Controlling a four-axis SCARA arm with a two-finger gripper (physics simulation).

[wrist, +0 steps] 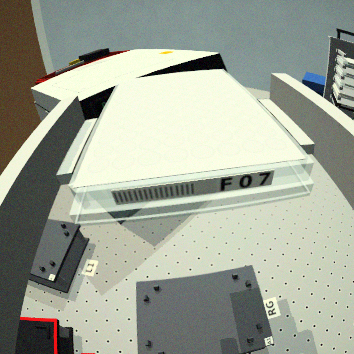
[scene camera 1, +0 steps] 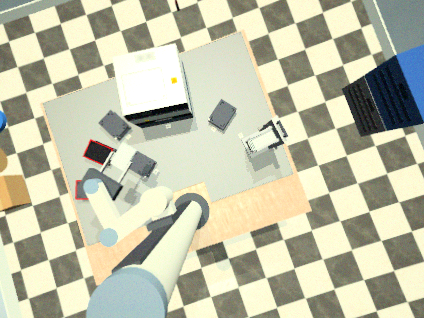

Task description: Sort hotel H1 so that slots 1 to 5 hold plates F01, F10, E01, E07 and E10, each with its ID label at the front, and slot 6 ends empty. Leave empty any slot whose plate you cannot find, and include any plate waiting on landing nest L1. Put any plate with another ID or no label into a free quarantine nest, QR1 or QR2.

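Frame: origin at the arm's base, x ahead, y left, z up, level; metres.
Seen in the pictures: gripper, fingertip midpoint: (wrist: 176, 96) (scene camera 1: 122, 157).
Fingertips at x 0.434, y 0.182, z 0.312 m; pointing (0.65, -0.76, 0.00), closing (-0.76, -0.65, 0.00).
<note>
Pixels of each thing's middle, then the offset from my fingertips to it.
- Hotel H1, body centre: (wrist: 343, 78) (scene camera 1: 264, 137) dy -0.764, dx -0.142, dz -0.126 m
- white plate, body centre: (wrist: 350, 62) (scene camera 1: 263, 139) dy -0.735, dx -0.155, dz -0.057 m
- Landing nest L1, body centre: (wrist: 38, 248) (scene camera 1: 114, 125) dy +0.106, dx +0.279, dz -0.269 m
- red-framed nest, body centre: (scene camera 1: 100, 153) dy +0.257, dx +0.136, dz -0.272 m
- grey nest labelled RG, body centre: (wrist: 200, 318) (scene camera 1: 140, 163) dy +0.024, dx -0.024, dz -0.269 m
- bare grey nest, body centre: (scene camera 1: 222, 114) dy -0.593, dx +0.101, dz -0.271 m
- large white machine, body centre: (wrist: 124, 110) (scene camera 1: 156, 88) dy -0.255, dx +0.370, dz -0.176 m
My gripper (scene camera 1: 124, 156) (wrist: 176, 96) is shut on a white-topped, clear-sided plate (scene camera 1: 122, 152) (wrist: 192, 115). Its front label reads F07. The plate is held level above the deck, between the red-framed nests and a grey nest. Hotel H1 (wrist: 332, 67) stands at the deck's right edge; a white plate (scene camera 1: 262, 142) shows in it from above, and its stacked slots are cut off in the wrist view; IDs there are unreadable. Landing nest L1 (scene camera 1: 115, 125) (wrist: 56, 252) bears no plate. One red-framed nest (scene camera 1: 98, 152) (wrist: 36, 336) has a bare black top; another (scene camera 1: 80, 190) is partly hidden under the gripper.
A grey nest labelled RG (scene camera 1: 143, 164) (wrist: 187, 312) is bare, close beside the held plate. Another bare grey nest (scene camera 1: 222, 115) stands toward the hotel. A large white machine (scene camera 1: 150, 82) (wrist: 145, 65) stands at the back. My arm (scene camera 1: 132, 217) spans the lower left deck.
</note>
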